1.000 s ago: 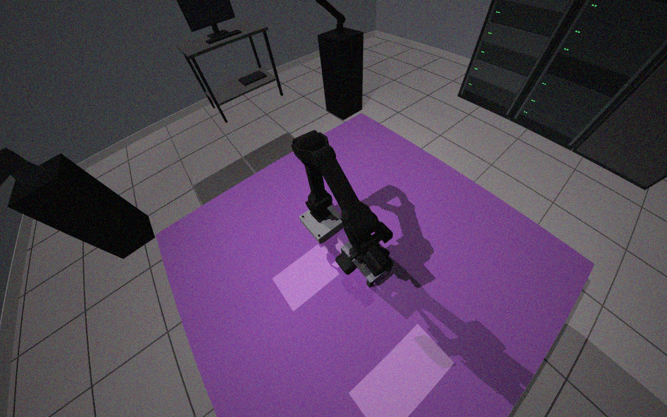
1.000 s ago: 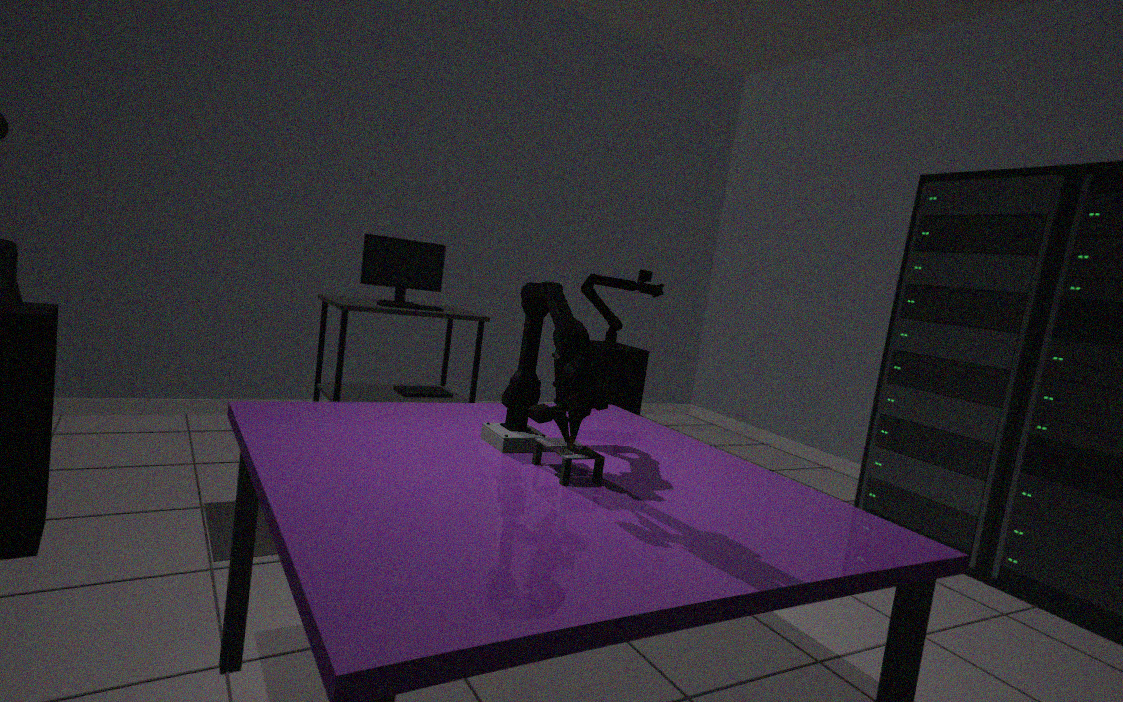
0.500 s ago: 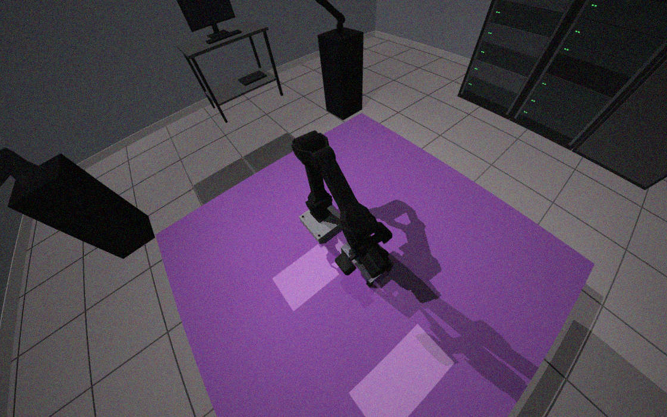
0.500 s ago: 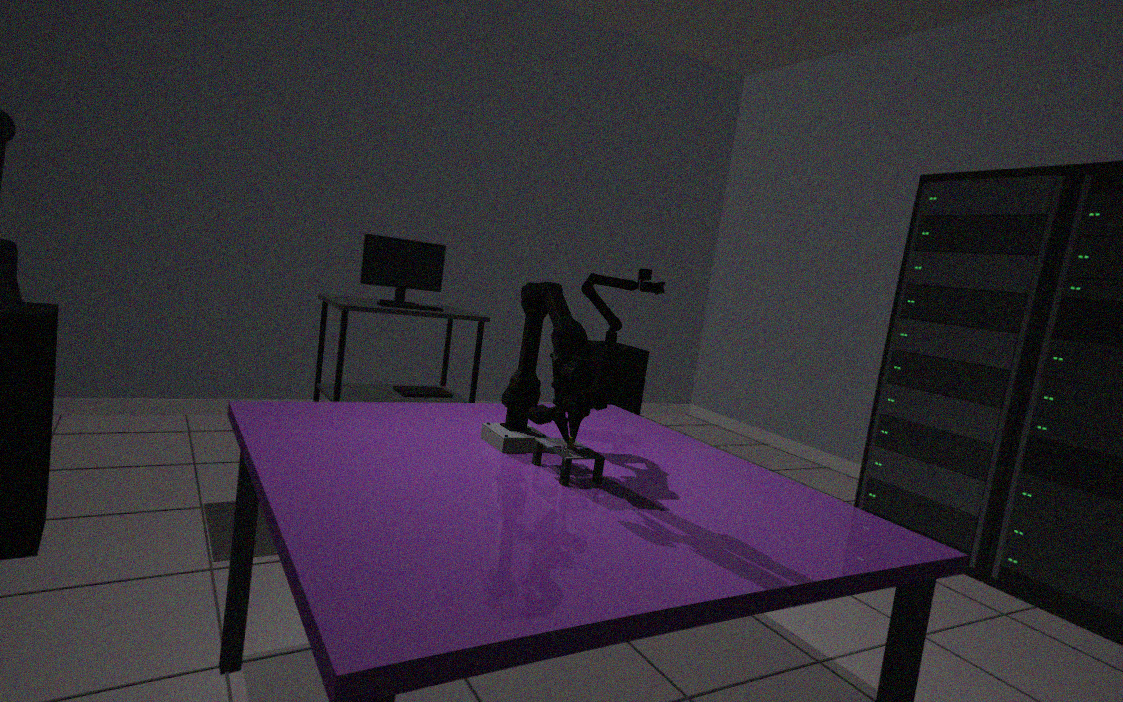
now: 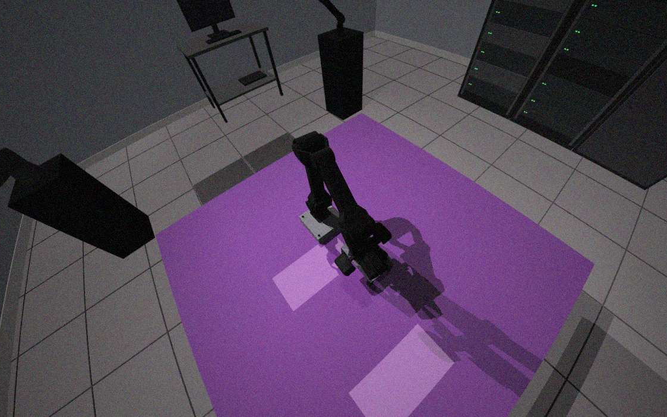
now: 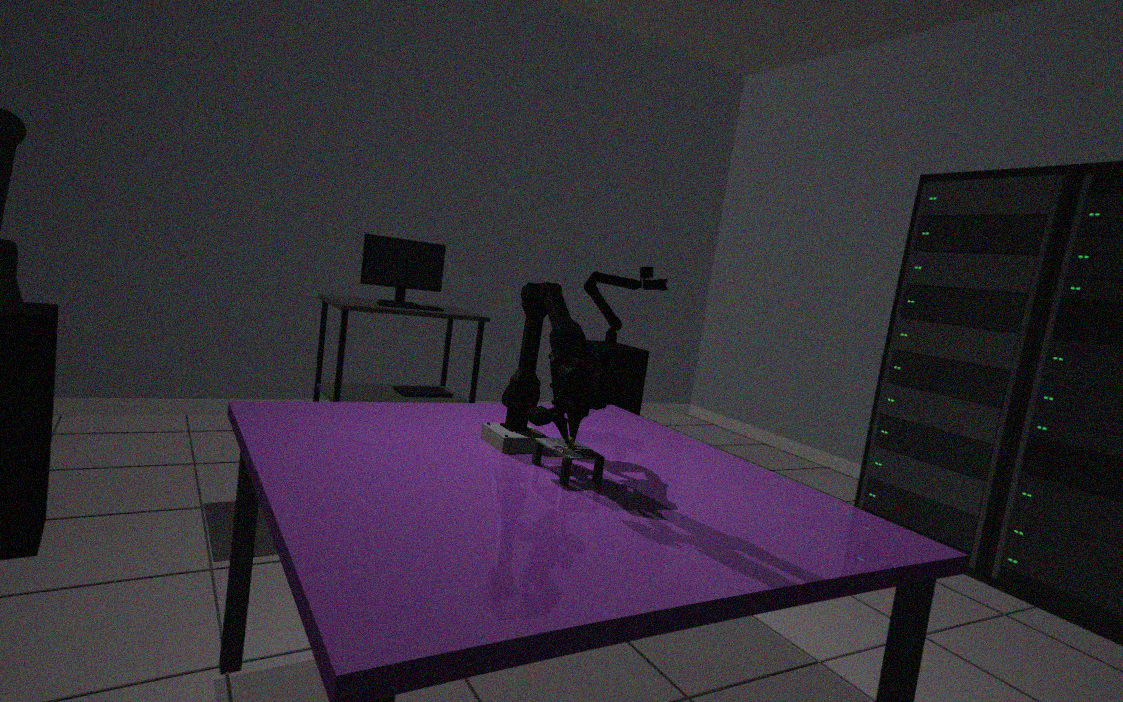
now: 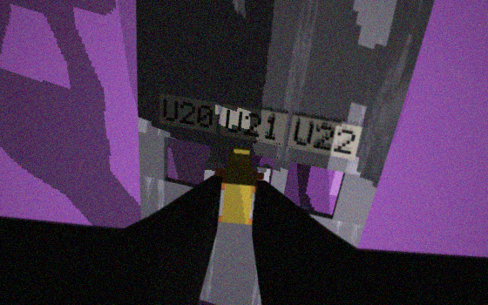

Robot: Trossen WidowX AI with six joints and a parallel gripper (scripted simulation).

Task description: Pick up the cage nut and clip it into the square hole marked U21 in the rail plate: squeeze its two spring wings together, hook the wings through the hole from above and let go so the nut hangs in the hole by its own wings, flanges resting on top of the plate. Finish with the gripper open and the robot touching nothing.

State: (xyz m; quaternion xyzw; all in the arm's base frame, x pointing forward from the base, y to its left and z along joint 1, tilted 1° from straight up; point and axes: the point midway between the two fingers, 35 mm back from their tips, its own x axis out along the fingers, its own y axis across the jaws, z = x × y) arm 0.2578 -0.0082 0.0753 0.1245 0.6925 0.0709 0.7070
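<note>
My gripper tip is now 10 mm above the cage nut. Also, from my gripper tip: label: 20 mm ahead, 10 mm below.
</note>
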